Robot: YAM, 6 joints.
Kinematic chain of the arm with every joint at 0, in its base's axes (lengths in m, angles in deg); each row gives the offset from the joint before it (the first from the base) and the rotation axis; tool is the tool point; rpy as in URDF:
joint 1: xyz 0 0 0.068 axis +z
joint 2: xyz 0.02 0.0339 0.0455 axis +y
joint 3: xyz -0.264 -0.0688 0 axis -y
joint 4: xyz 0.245 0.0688 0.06 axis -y
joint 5: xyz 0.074 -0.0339 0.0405 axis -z
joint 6: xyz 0.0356 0 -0.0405 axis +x
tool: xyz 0 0 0 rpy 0 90 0
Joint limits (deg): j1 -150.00..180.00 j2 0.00..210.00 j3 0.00..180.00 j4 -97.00..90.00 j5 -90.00..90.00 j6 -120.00..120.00
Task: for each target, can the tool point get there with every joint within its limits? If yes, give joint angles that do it. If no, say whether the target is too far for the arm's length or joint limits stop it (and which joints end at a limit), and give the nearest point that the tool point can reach.
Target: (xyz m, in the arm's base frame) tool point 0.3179 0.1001 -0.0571
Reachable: yes | joints 21.16 148.50 75.97 -42.45 36.90 57.92
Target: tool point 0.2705 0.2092 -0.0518
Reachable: yes | joints 39.96 144.57 72.53 -32.08 22.10 26.83
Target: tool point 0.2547 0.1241 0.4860
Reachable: yes | joints 30.34 89.14 118.07 -66.58 37.22 -52.88
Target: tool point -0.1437 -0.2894 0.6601
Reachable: yes | joints -116.33 117.18 160.89 20.99 0.70 -84.94
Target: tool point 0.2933 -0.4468 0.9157
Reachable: no: too far | nearest point 0.1964 -0.2992 0.6403 | short by 0.327 m
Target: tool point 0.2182 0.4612 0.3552
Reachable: yes | joints 65.76 121.23 117.36 -10.77 15.71 -59.84
